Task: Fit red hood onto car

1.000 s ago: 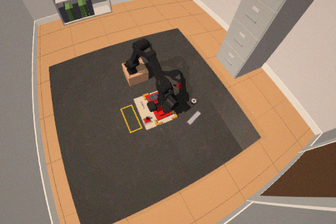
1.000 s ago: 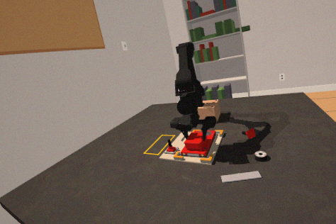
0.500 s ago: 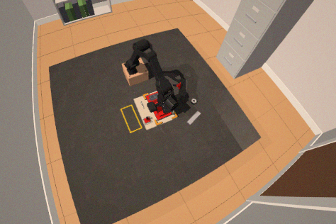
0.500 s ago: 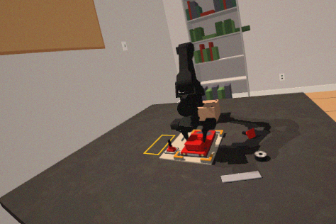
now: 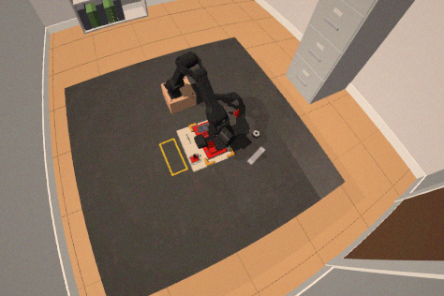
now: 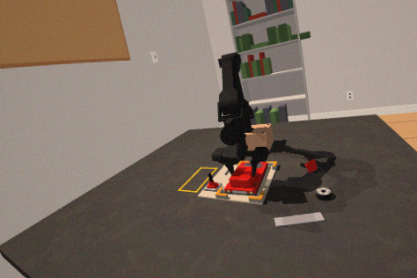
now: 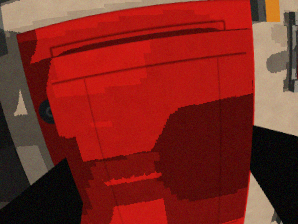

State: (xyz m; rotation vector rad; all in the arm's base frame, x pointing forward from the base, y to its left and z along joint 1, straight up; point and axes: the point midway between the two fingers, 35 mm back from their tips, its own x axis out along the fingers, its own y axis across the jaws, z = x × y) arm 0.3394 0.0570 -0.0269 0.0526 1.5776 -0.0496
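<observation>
My gripper tip is 10 mm below the red hood. From my gripper tip the other things lie so: grey engine block 10 mm to the left, 10 mm below.
</observation>
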